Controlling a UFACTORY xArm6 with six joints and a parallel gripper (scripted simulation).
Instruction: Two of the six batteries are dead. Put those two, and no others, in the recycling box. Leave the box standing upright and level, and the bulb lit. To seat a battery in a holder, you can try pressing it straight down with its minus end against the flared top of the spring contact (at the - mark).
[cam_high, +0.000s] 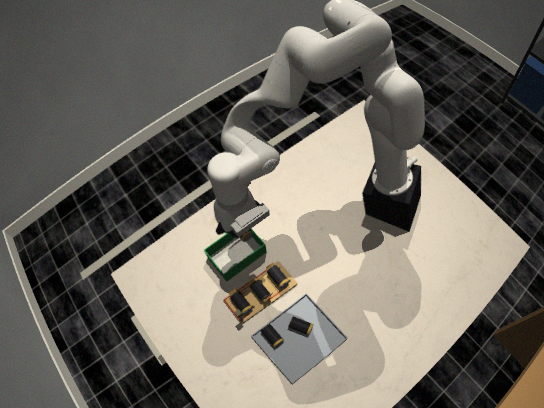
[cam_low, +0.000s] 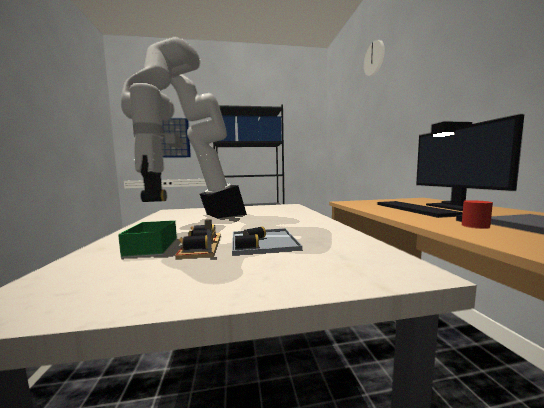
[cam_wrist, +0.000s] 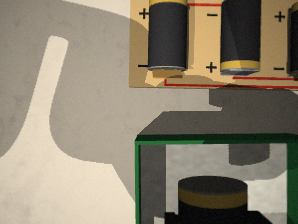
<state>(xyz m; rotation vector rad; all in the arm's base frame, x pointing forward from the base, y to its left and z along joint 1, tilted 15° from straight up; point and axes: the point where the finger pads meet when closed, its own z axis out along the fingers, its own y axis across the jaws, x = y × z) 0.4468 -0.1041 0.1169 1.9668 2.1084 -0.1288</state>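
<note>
Right now my hand is 30 mm short of the green recycling box and 140 mm above it. Round my hand: grey tray (40 mm ahead, 310 mm to the left, 150 mm below).
</note>
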